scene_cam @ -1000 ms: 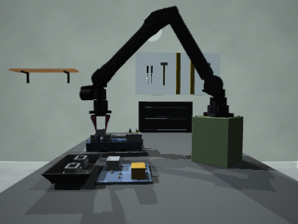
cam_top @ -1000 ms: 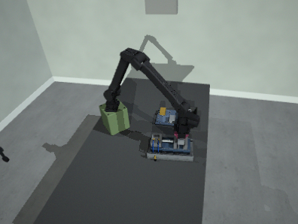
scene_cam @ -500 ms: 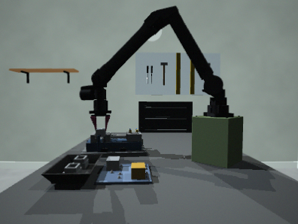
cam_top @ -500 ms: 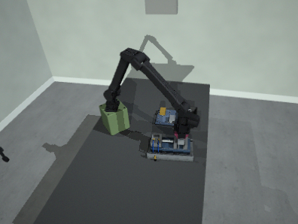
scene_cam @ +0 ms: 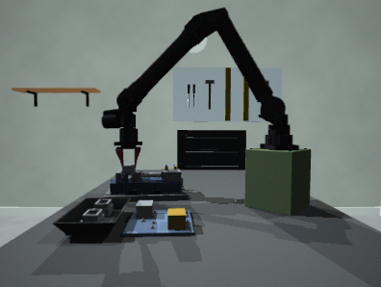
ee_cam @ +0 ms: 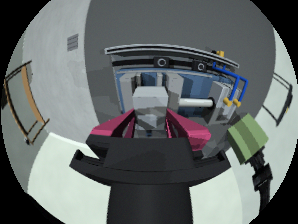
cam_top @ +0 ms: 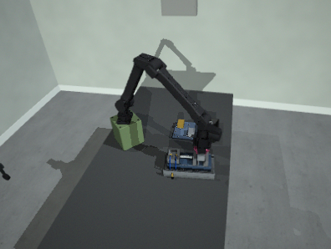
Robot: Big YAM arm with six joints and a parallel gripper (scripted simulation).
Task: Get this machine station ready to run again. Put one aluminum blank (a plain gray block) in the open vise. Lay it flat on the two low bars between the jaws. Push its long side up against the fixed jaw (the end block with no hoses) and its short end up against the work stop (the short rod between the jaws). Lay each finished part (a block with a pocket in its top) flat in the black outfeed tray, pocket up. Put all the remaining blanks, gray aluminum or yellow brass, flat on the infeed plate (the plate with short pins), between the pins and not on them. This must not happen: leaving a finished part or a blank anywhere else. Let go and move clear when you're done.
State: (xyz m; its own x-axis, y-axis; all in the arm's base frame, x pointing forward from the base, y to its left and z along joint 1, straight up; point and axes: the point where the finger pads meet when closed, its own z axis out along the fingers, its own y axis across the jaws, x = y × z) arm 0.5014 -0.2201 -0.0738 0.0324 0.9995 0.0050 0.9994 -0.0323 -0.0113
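Now: hand 20 mm above the gray aluminum blank. Also, from my hand: vise: 80 mm below, 70 mm behind; then yellow brass blank: 390 mm to the left, 140 mm behind, 90 mm below.
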